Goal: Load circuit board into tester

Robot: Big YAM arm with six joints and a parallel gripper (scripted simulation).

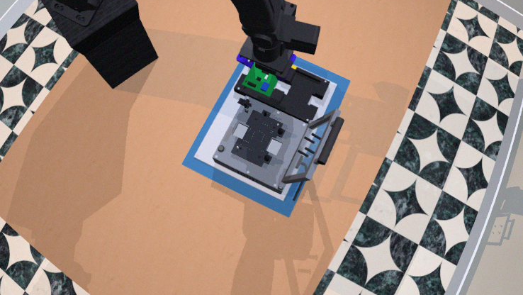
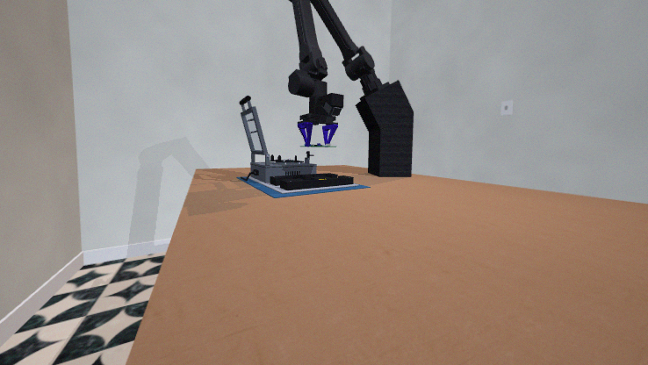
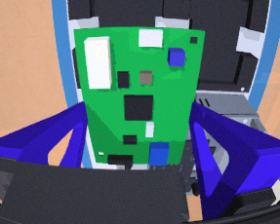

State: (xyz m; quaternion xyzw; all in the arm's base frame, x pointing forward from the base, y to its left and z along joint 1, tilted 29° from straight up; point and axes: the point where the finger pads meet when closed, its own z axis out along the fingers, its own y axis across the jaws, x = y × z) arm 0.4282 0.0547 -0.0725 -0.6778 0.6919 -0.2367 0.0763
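My gripper is now 2 cm past the dark latch hook, 8 cm to the left of it and 4 cm above it. The rest, counted from my hand: black plate (4 cm ahead, 14 cm to the right, 6 cm below); then green circuit board (right at my hand); then tester (7 cm ahead, 11 cm to the right, 1 cm below).
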